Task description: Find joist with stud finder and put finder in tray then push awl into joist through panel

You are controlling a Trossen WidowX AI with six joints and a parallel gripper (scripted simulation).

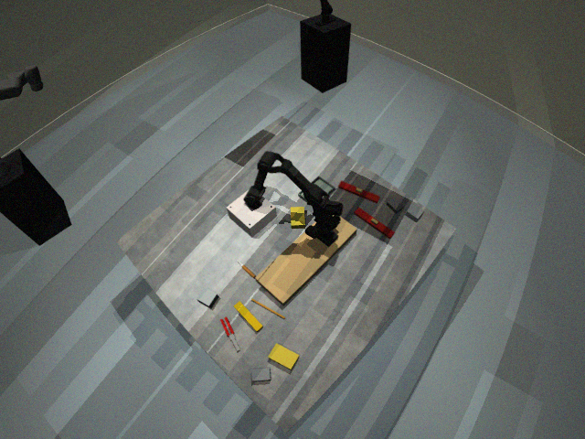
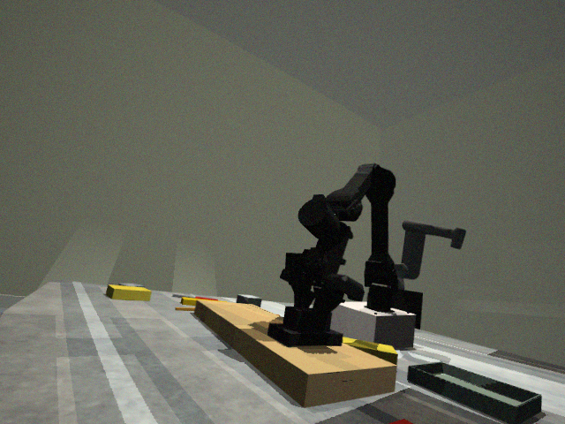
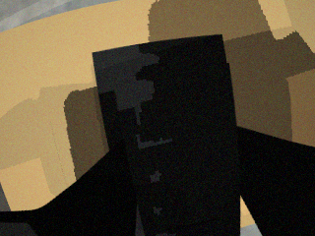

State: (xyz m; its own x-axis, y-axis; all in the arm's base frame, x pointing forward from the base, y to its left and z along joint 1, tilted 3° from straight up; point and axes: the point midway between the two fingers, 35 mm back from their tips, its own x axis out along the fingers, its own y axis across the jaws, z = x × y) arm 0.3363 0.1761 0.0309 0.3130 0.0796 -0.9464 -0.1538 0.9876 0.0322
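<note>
Right now my gripper tip is 25 cm past the tray, 16 cm to the right of it and 5 cm above it. From my gripper tip the other things lie so: pencil: 43 cm to the right, 11 cm ahead, 6 cm below; stud finder: 2 cm behind, 2 cm above; awl: 40 cm to the right, 13 cm behind, 6 cm below.
</note>
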